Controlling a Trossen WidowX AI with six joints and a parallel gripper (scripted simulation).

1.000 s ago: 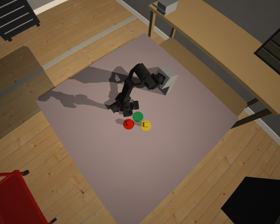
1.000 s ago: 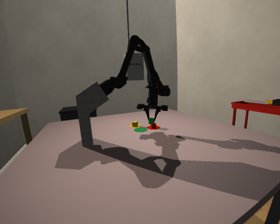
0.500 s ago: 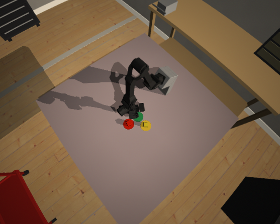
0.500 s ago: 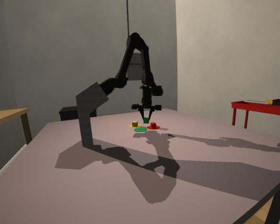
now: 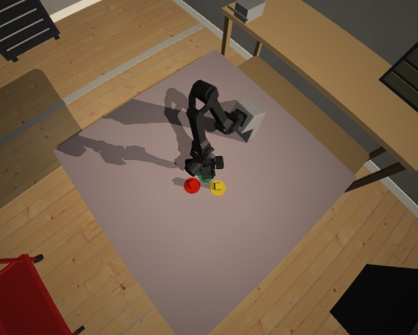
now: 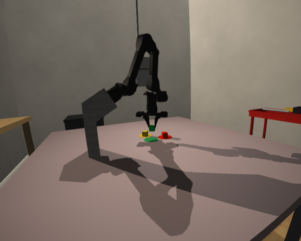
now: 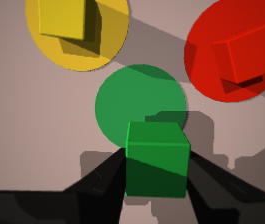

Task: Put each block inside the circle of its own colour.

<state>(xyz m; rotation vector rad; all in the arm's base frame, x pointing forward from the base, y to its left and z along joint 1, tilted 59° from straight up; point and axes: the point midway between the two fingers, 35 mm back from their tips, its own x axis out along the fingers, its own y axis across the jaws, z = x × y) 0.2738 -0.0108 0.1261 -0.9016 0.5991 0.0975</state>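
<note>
Now: hand 11 cm above the green circle and 1 cm to the right of it. The rest, counted from my hand: green block: 4 cm below; then yellow block: 10 cm to the left, 10 cm below, 3 cm ahead; then red block: 10 cm below, 9 cm ahead, 2 cm to the right.
</note>
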